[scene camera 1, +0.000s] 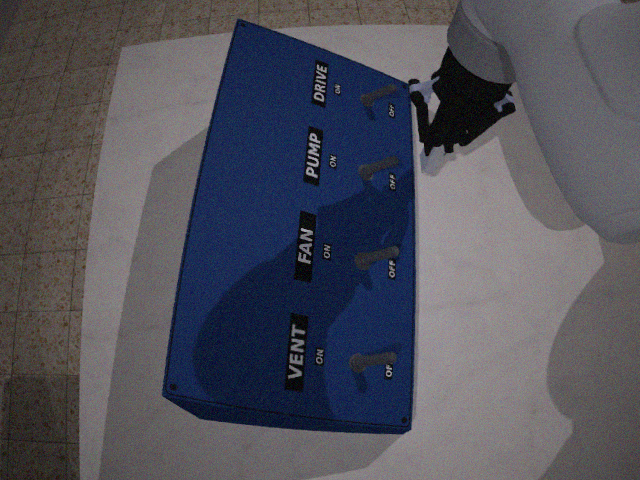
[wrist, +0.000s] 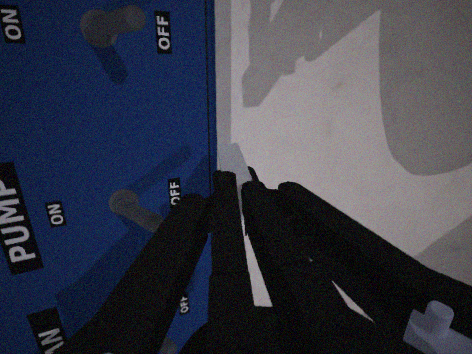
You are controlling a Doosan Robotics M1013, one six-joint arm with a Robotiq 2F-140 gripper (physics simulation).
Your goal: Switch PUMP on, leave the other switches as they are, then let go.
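Frame: origin at the arm's base, x up, y back, z right, level; metres.
Seen in the pictures: gripper, fingertip midpoint: (scene camera 1: 426, 164) (wrist: 228, 160).
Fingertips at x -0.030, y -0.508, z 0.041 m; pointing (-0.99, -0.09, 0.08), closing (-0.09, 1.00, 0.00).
Pixels of each thing's top centre, then the offset from my fingertips to it. Level surfaces: height alone.
- PUMP switch, top centre: (wrist: 129, 227) (scene camera 1: 382, 156) dy -0.066, dx +0.052, dz -0.024 m
- DRIVE switch, top centre: (wrist: 100, 16) (scene camera 1: 382, 84) dy -0.055, dx +0.052, dz +0.096 m
- FAN switch, top centre: (scene camera 1: 381, 248) dy -0.077, dx +0.052, dz -0.143 m
- VENT switch, top centre: (scene camera 1: 378, 355) dy -0.087, dx +0.052, dz -0.263 m
- pale table, surface height: dx -0.078 m
The PUMP switch (scene camera 1: 378, 167) (wrist: 134, 209) is a grey lever on the blue panel (scene camera 1: 248, 155) (wrist: 60, 120); it leans toward its OFF label. The DRIVE switch (scene camera 1: 378, 96) (wrist: 112, 25), FAN switch (scene camera 1: 377, 257) and VENT switch (scene camera 1: 373, 360) also lean toward OFF. My gripper (scene camera 1: 433, 164) (wrist: 228, 160) is shut with nothing between its fingers. Its fingertips are just past the panel's OFF-side edge, beside the PUMP lever and apart from it. In the wrist view the black fingers hide part of the panel below the PUMP lever.
The panel stands on a pale table (scene camera 1: 465, 310) (wrist: 320, 135). The grey arm (scene camera 1: 578, 129) reaches in from the upper right in the scene view, and its shadow falls across the panel's lower half. A tiled floor (scene camera 1: 46, 206) shows beyond the table.
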